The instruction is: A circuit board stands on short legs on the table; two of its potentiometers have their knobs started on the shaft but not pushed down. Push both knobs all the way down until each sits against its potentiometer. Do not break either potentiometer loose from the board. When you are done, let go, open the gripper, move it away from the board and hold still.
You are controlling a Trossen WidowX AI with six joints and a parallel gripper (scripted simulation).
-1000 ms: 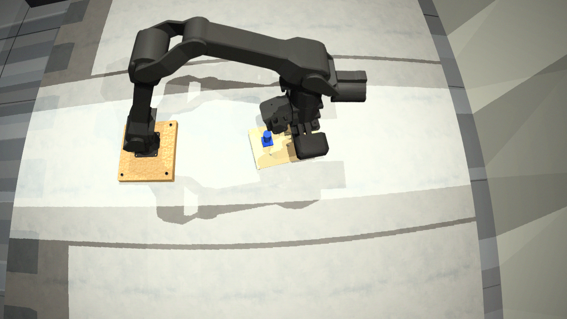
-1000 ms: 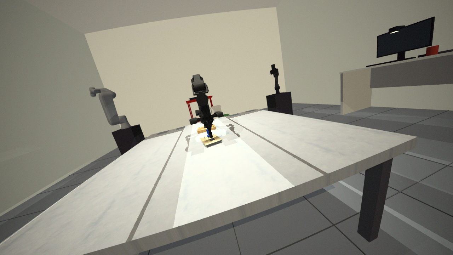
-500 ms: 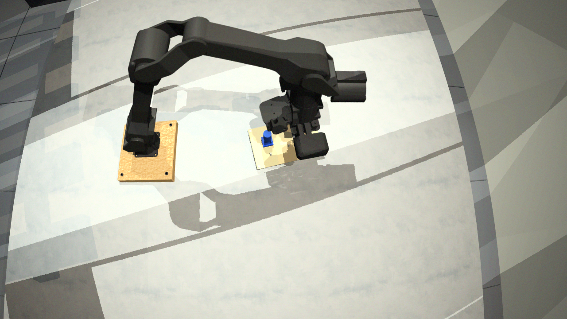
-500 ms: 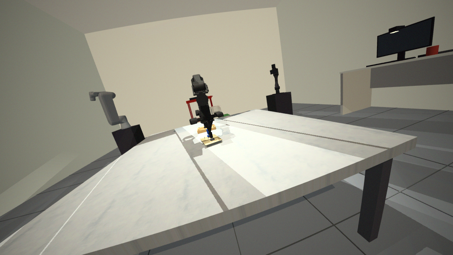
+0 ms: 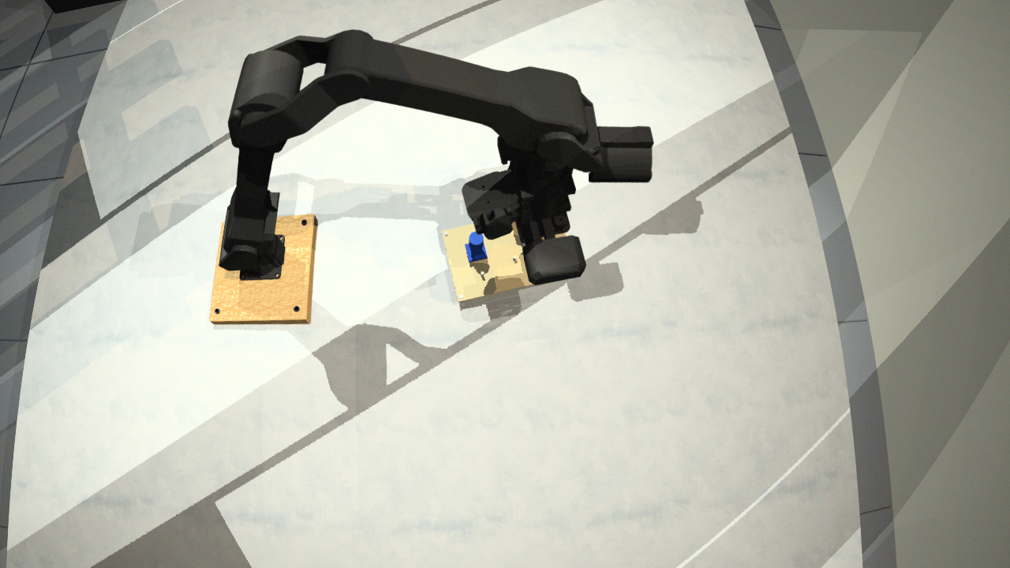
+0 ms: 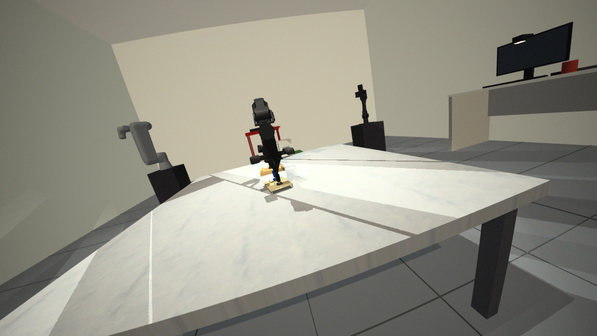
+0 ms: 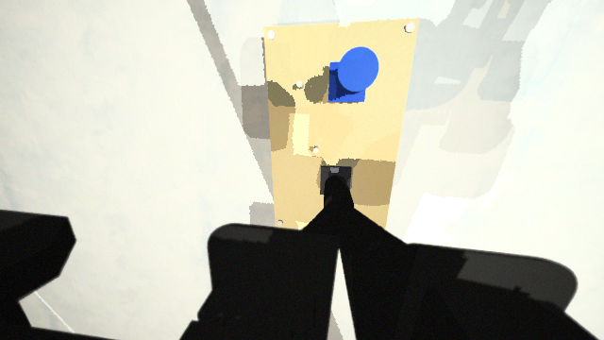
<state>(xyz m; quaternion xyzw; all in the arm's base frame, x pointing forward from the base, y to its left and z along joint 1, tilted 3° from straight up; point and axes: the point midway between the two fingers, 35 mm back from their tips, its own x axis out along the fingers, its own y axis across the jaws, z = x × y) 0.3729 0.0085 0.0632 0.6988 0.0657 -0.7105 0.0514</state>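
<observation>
Now: gripper tip 1 cm above the dark knob. Round my gripper tip: blue knob: 7 cm behind, 1 cm to the right, 1 cm below.
</observation>
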